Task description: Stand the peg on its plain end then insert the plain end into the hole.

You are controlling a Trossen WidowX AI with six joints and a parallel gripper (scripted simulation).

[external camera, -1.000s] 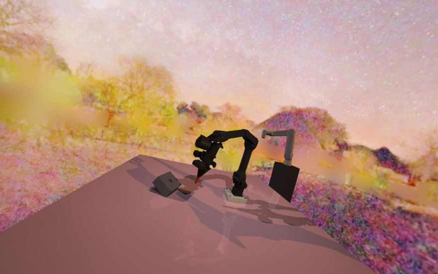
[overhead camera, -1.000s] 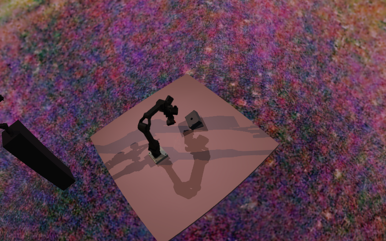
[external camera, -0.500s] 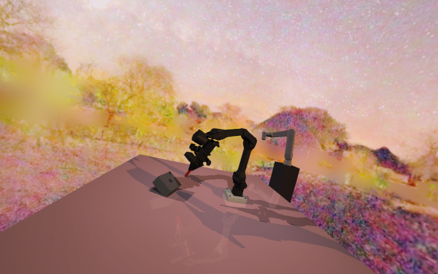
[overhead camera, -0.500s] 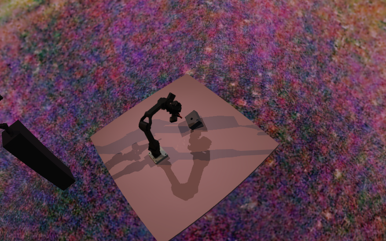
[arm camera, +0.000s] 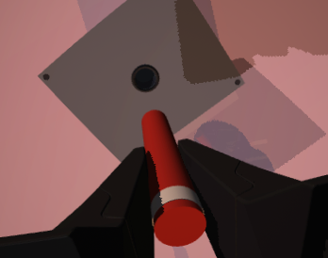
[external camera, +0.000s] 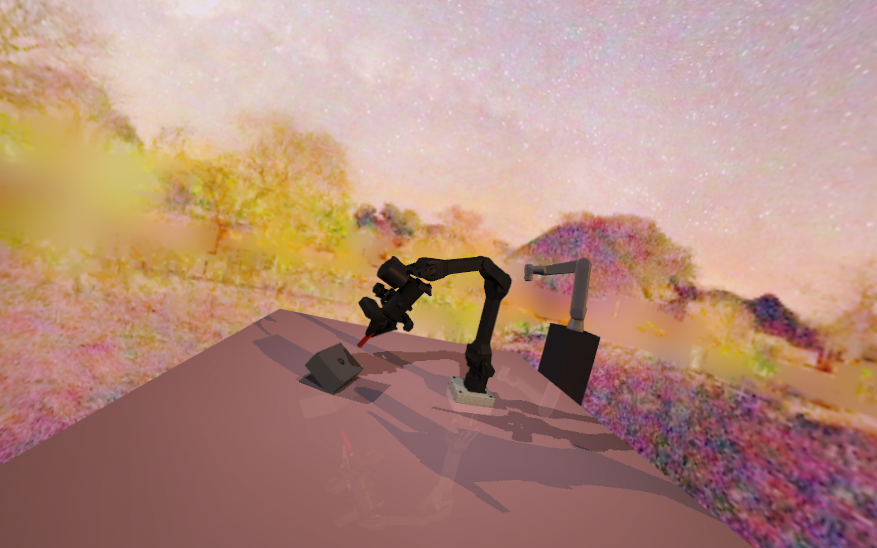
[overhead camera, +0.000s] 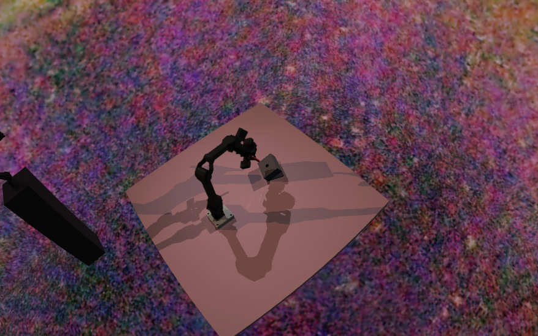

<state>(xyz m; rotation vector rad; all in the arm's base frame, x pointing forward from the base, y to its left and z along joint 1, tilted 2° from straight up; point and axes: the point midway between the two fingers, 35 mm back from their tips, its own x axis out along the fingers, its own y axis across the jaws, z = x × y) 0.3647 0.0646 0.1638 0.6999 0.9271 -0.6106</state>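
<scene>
My gripper tip is 120 mm above the dark sloped panel, 70 mm short of it and 30 mm to the left of it. Round my gripper tip: red peg: 10 mm behind, 10 mm above.
</scene>
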